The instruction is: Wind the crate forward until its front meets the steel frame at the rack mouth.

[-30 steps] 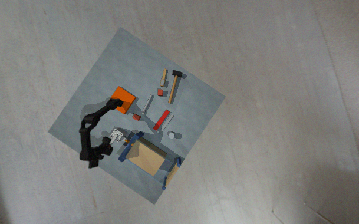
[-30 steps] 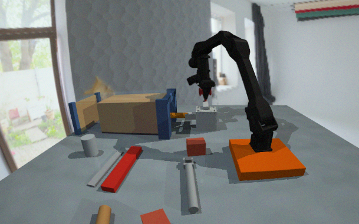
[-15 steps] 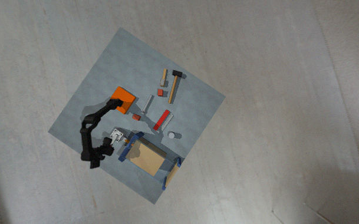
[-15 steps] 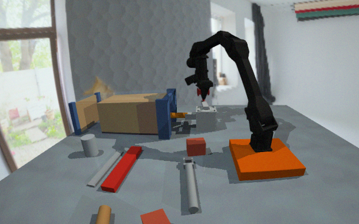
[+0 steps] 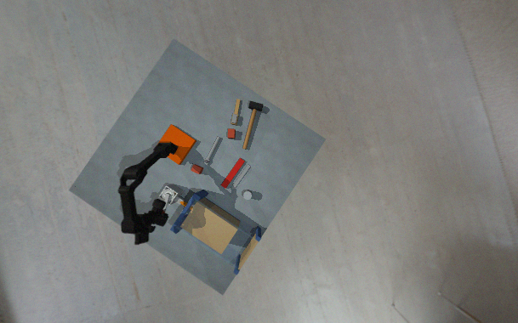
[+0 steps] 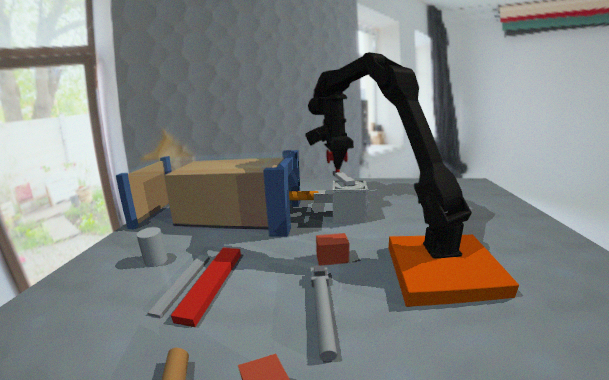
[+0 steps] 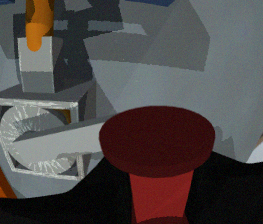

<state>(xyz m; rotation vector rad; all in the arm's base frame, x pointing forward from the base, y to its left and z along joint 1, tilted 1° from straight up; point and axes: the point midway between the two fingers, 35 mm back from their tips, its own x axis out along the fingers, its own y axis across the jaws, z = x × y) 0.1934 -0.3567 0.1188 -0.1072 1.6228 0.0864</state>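
Right now the grey winch is 90 mm to the left of my gripper tip, 80 mm below it and 40 mm behind it. The rest, counted from my gripper tip: grey crank handle (40 mm to the left, 10 mm below, 10 mm behind); then red knob (20 mm above); then frame (130 mm ahead, 90 mm to the left).
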